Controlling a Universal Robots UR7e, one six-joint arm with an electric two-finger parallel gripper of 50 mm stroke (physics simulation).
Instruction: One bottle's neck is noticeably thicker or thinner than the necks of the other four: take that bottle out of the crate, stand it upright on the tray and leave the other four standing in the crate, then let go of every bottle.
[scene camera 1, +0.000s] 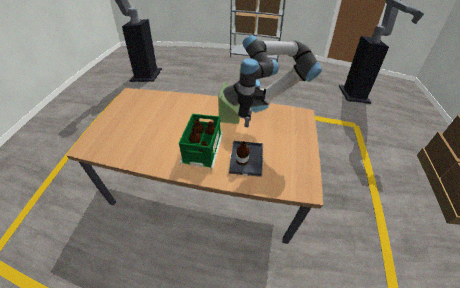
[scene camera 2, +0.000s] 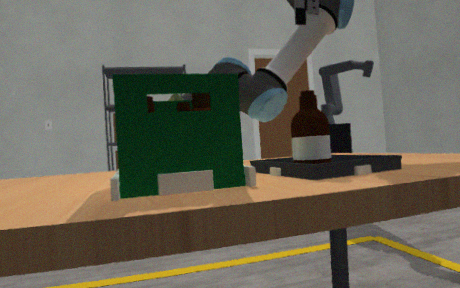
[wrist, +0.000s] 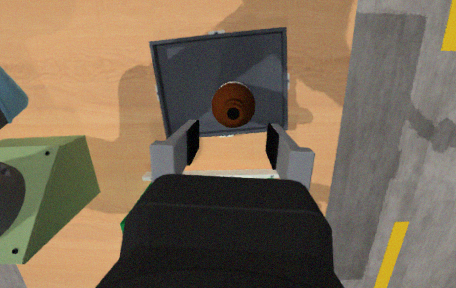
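Seen in the pictures: gripper, between the fingertips: (scene camera 1: 247, 123) (scene camera 2: 306, 19) (wrist: 232, 136); arm's base, origin of its link: (scene camera 1: 231, 96).
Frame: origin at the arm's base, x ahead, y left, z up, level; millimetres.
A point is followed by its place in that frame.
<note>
A brown bottle (scene camera 1: 243, 154) @[z -56, x 495, y 105 mm] (scene camera 2: 311, 131) @[z -78, x 491, y 81 mm] (wrist: 233, 104) @[z 2, x 462, y 114 mm] with a white label stands upright on the dark tray (scene camera 1: 254, 171) @[z -153, x 539, y 178 mm] (scene camera 2: 385, 163) @[z -144, x 568, y 180 mm] (wrist: 220, 37) @[z -142, x 451, y 220 mm]. The green crate (scene camera 1: 197, 155) @[z -64, x 518, y -158 mm] (scene camera 2: 175, 140) @[z -81, x 516, y -180 mm] stands beside the tray; a corner of it shows at the lower left of the gripper in the wrist view. Several brown bottles (scene camera 1: 195, 136) @[z -32, x 396, y -189 mm] stand inside the crate, mostly hidden by its walls, so their necks cannot be compared. My gripper (scene camera 1: 247, 124) @[z 148, x 461, y 113 mm] (wrist: 232, 136) @[z 148, x 461, y 113 mm] is open and empty, above and apart from the bottle on the tray. In scene camera 2 the fingertips show at the top edge.
The wooden table (scene camera 1: 145, 125) @[z -158, x 178, y -629 mm] (scene camera 2: 45, 200) @[z -158, x 435, y -368 mm] carries the crate and the tray. White brackets hold the crate's base and the tray's edges. The green arm mount (scene camera 1: 228, 106) @[z -6, x 111, y -10 mm] (wrist: 65, 195) @[z -55, x 108, y -26 mm] stands behind the crate and tray. A shelf rack and two black pedestals with arms stand beyond the table.
</note>
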